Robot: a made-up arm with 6 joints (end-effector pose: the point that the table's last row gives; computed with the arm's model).
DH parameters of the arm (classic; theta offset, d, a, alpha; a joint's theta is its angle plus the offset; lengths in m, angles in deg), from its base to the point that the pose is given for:
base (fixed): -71.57 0 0.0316 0
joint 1: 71.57 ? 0.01 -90
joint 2: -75.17 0 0.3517 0
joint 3: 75.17 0.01 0.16 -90
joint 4: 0 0.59 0.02 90
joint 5: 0 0.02 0.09 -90
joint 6: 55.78 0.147 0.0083 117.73
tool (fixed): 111.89 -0.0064 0 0
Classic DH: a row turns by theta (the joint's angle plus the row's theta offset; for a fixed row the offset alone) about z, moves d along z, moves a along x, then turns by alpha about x.
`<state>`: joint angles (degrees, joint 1 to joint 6).
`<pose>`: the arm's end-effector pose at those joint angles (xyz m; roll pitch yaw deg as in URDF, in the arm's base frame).
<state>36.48 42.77 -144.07 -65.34 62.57 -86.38</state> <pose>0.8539 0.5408 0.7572 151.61 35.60 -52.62</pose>
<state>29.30 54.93 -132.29 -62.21 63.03 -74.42</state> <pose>0.9843 0.4681 0.3783 131.57 42.10 -77.73</pose>
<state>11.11 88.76 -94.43 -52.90 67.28 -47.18</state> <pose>0.5342 0.0256 -0.4968 89.02 7.28 -144.68</pose>
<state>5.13 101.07 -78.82 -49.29 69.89 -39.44</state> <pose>0.1495 -0.0661 -0.5566 87.21 -17.67 -156.04</pose>
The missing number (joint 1, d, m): 0.31
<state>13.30 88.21 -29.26 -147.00 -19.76 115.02</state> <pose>-0.2378 -0.0170 -0.1526 100.05 -0.09 150.24</pose>
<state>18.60 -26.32 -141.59 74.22 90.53 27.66</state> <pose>-0.0827 0.0853 1.3419 -4.30 -24.08 114.65</pose>
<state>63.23 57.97 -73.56 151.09 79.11 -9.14</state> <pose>0.3163 0.6979 -0.1980 125.60 -3.25 56.78</pose>
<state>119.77 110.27 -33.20 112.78 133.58 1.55</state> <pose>-0.0220 -0.2660 -0.2373 -156.09 41.13 155.51</pose>
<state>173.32 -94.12 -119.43 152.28 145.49 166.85</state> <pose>0.8656 -0.1780 0.6423 41.15 40.27 -117.28</pose>
